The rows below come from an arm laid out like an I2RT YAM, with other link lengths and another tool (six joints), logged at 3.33 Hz.
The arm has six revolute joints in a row. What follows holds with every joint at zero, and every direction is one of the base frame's.
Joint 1 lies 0.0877 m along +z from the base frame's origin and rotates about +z.
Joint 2 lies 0.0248 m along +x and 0.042 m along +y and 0.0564 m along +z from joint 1 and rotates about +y.
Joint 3 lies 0.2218 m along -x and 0.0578 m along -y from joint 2 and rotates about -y.
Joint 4 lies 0.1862 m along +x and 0.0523 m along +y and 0.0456 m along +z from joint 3 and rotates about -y.
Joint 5 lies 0.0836 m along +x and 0.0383 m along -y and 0.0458 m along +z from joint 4 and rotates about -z.
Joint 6 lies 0.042 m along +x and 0.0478 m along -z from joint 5 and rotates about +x.
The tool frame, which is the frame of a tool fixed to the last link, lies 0.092 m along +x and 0.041 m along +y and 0.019 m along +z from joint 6; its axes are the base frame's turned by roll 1.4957, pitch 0.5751 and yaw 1.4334 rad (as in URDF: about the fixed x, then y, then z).
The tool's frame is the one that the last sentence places.
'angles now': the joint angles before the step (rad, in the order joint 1, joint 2, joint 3, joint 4, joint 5, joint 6). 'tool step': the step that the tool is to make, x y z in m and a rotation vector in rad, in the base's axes. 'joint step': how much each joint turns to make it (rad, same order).
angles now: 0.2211, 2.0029, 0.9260, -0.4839, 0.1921, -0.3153
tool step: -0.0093, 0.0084, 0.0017, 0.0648, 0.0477, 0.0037
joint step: -0.0002, -0.0001, 0.0001, -0.0318, -0.0737, -0.0044
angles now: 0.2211, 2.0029, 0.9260, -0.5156, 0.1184, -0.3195
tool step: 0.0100, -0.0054, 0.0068, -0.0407, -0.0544, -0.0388
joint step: -0.0002, -0.0343, 0.0029, 0.0014, 0.0515, 0.0391
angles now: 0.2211, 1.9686, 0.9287, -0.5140, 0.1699, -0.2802
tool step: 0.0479, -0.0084, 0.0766, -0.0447, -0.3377, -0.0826
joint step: 0.0000, -0.2851, 0.0302, -0.0098, 0.1294, 0.0630
